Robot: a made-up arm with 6 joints. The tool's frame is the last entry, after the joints.
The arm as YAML. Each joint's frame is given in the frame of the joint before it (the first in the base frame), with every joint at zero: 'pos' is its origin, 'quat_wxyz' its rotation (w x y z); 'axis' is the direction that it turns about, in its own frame. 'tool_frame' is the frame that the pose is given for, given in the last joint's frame.
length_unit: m
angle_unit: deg
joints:
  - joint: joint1
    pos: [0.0, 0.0, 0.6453]
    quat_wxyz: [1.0, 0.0, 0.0, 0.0]
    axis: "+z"
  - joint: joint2
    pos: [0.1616, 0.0, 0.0]
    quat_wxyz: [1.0, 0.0, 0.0, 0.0]
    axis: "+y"
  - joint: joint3
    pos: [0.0, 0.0, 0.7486]
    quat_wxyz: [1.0, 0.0, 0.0, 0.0]
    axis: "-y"
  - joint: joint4
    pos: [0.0, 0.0, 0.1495]
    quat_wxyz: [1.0, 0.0, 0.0, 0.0]
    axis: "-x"
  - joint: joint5
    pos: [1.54, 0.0, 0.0]
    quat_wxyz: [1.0, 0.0, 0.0, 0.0]
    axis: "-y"
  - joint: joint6
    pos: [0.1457, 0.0, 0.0]
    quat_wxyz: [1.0, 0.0, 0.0, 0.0]
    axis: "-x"
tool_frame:
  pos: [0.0, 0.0, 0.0]
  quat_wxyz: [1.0, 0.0, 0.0, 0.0]
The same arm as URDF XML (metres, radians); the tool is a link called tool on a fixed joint. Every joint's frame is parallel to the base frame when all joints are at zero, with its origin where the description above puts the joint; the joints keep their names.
<robot name="arm">
<joint name="tool_joint" type="fixed"><parent link="link6"/><child link="tool"/><origin xyz="0 0 0"/></joint>
<joint name="joint6" type="continuous"><parent link="link5"/><child link="link6"/><origin xyz="0.1457 0 0"/><axis xyz="-1 0 0"/></joint>
<joint name="joint5" type="continuous"><parent link="link4"/><child link="link5"/><origin xyz="1.54 0 0"/><axis xyz="0 -1 0"/></joint>
<joint name="joint4" type="continuous"><parent link="link3"/><child link="link4"/><origin xyz="0 0 0.1495"/><axis xyz="-1 0 0"/></joint>
<joint name="joint3" type="continuous"><parent link="link2"/><child link="link3"/><origin xyz="0 0 0.7486"/><axis xyz="0 -1 0"/></joint>
<joint name="joint2" type="continuous"><parent link="link1"/><child link="link2"/><origin xyz="0.1616 0 0"/><axis xyz="0 1 0"/></joint>
<joint name="joint1" type="continuous"><parent link="base_link"/><child link="link1"/><origin xyz="0 0 0.6453"/><axis xyz="0 0 1"/></joint>
<link name="base_link"/>
<link name="link1"/>
<link name="link2"/>
<link name="link3"/>
<link name="link4"/>
<link name="link5"/>
<link name="link6"/>
<link name="tool"/>
</robot>

